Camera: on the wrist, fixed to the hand. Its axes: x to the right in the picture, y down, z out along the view.
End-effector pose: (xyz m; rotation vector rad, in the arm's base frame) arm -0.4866 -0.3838 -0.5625 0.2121 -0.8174 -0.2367
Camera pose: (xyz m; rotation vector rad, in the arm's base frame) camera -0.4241 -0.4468 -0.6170 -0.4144 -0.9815 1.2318
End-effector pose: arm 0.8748 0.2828 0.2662 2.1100 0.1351 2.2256
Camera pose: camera 0.7966 0.3509 0.2761 -1.4216 1.0365 -1.1596
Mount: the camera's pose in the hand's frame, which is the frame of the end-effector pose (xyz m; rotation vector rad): 0.0217 -0.0672 -0.0766 0.0662 -0.1993 1.5403
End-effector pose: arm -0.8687 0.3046 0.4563 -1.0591 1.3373 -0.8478
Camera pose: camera -0.9363 0.2538 0.5172 0.1305 1.4524 0.3698
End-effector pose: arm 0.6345 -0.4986 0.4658 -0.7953 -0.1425 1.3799
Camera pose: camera 0.7349 -0.5096 0.4404 -0.6677 0.4751 2.8837
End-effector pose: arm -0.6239 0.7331 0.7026 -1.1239 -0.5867 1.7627
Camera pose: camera -0.5293 0.7763 0.7092 1.1734 -0.3609 -2.5064
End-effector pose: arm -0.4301 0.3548 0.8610 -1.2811 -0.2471 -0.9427
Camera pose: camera -0.4899 0.2777 0.8977 -1.0811 0.5261 0.5067
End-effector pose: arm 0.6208 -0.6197 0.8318 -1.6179 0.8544 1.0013
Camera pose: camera 0.7048 -0.6789 0.8490 -0.5235 1.9985 2.0288
